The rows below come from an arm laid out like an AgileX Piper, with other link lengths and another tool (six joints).
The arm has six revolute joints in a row. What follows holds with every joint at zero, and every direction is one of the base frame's. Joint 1 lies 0.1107 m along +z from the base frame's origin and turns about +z. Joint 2 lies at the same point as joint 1 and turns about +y. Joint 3 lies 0.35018 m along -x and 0.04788 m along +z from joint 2 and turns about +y. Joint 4 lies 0.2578 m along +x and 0.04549 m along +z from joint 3 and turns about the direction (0.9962, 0, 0.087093). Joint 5 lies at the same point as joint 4 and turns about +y. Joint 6 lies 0.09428 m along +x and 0.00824 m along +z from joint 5 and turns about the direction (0.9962, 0, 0.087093). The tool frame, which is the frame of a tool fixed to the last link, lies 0.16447 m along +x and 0.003 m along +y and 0.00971 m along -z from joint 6; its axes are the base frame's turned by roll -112.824, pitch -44.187 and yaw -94.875 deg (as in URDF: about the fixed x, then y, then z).
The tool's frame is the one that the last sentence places.
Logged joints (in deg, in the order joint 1, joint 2, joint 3, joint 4, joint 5, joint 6), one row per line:
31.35, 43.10, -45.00, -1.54, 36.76, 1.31
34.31, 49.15, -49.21, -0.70, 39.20, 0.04
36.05, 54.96, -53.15, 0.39, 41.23, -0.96
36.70, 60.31, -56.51, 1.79, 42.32, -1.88
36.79, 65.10, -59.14, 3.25, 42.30, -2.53
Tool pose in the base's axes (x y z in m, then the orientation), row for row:
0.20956, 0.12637, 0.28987, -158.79, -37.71, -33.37
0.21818, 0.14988, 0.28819, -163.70, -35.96, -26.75
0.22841, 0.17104, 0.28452, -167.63, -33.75, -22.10
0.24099, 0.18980, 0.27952, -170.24, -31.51, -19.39
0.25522, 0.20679, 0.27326, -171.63, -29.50, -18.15
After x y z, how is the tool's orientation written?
As angles about the fixed x, y, z axes (roll, pitch, yaw), in degrees.
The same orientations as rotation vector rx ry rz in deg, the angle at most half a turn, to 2 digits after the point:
-156.03, 36.10, -60.87
-160.58, 30.38, -56.95
-164.38, 26.53, -53.00
-167.12, 24.43, -49.38
-168.79, 23.64, -46.27

